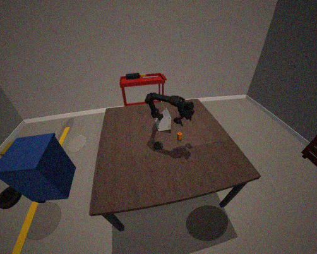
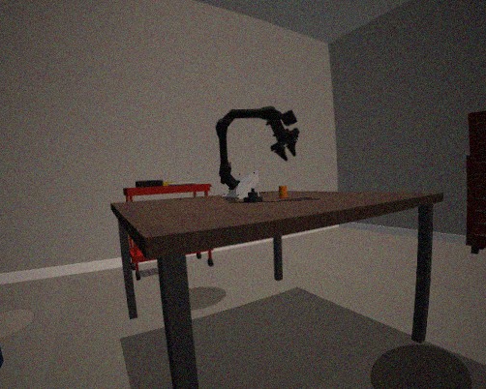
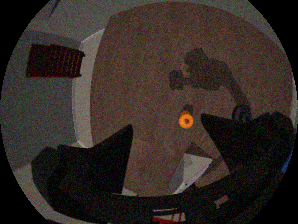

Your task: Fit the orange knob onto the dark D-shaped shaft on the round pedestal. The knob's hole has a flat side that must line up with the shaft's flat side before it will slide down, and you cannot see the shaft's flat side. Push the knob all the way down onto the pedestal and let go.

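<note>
Now: the orange knob 3 cm behind my gripper tip, 4 cm to the right of it and 17 cm below it. From my gripper tip the other things lie so: round dark pedestal 4 cm ahead, 26 cm to the right, 17 cm below.
</note>
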